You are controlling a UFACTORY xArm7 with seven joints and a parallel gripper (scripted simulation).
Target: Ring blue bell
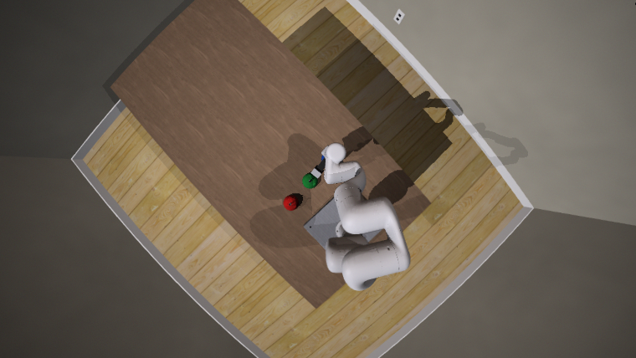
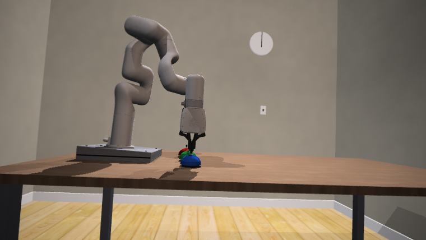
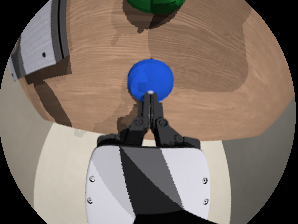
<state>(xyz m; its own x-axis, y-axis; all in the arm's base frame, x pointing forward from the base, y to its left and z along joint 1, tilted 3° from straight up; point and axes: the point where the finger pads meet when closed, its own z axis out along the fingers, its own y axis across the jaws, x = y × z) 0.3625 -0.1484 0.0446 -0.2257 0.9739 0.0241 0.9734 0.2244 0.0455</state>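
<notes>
The blue bell lies 40 mm below my hand. The rest, counted from my hand: red bell (70 mm behind, 310 mm to the left, 40 mm below); green bell (40 mm behind, 150 mm to the left, 40 mm below).
</notes>
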